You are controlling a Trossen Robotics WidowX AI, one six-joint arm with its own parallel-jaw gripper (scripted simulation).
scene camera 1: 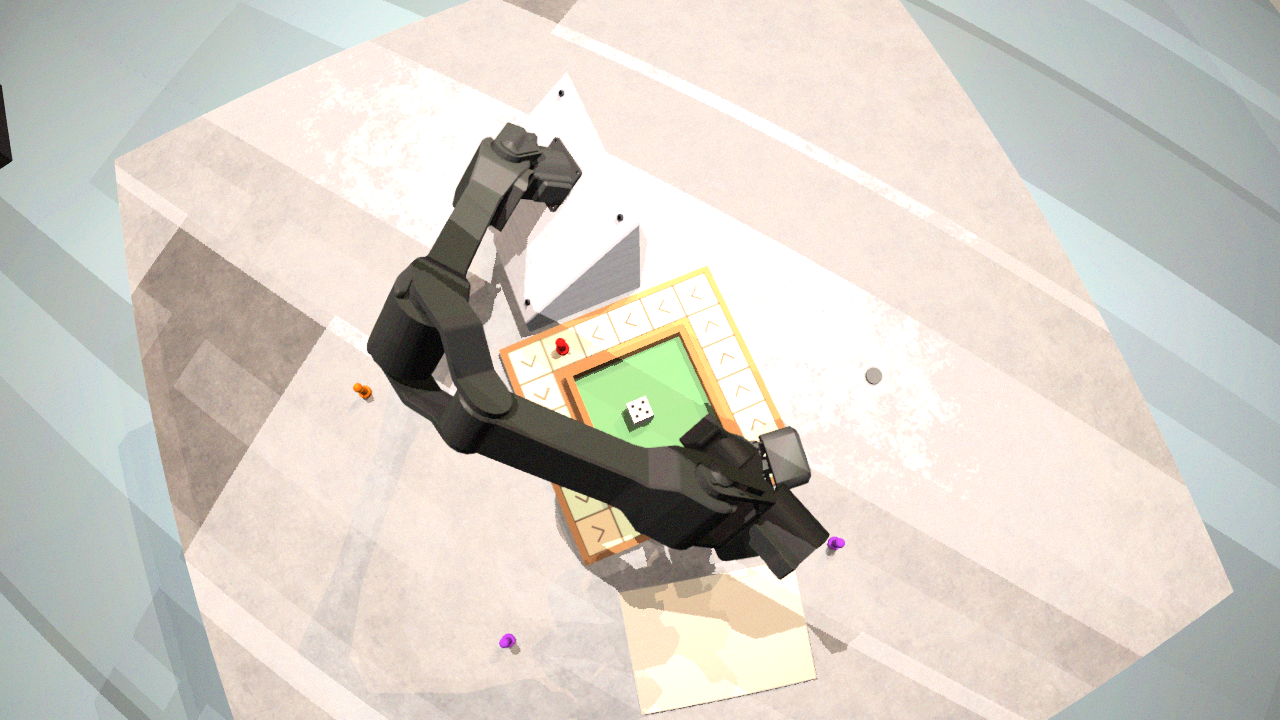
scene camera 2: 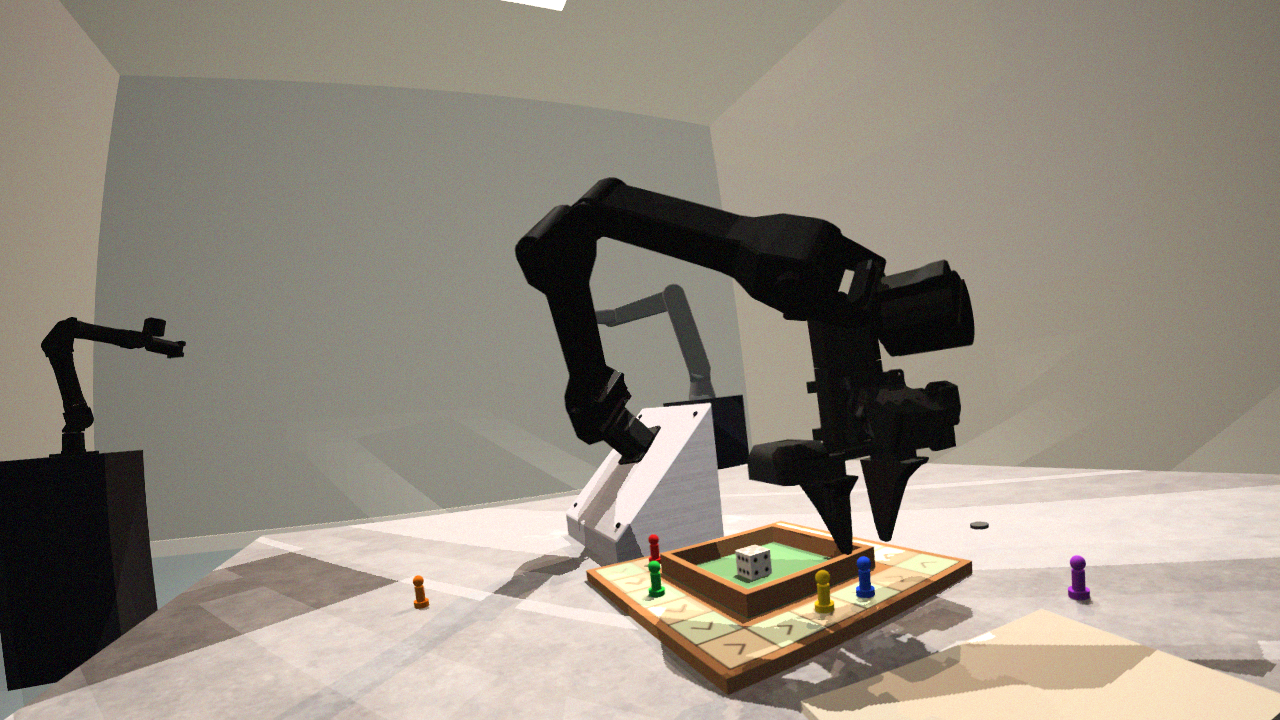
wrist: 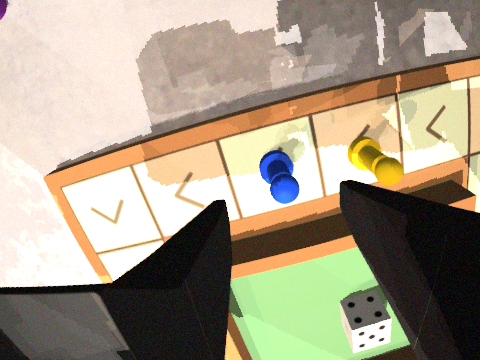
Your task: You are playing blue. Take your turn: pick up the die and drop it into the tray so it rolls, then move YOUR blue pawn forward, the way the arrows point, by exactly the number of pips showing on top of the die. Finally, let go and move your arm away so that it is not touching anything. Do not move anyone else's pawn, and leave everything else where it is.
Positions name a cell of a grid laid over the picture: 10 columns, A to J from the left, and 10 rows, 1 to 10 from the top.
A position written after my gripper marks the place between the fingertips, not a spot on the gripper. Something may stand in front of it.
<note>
In view: my gripper (scene camera 2: G8), a white die (scene camera 2: F8), a blue pawn (wrist: F5), a yellow pawn (wrist: H5) and a cream sheet (scene camera 1: F9).
The white die shows as well in the wrist view (wrist: H9). My gripper also shows in scene camera 1 (scene camera 1: F7) and in the wrist view (wrist: F6). The wrist view does not show the cream sheet: it is out of frame.
</note>
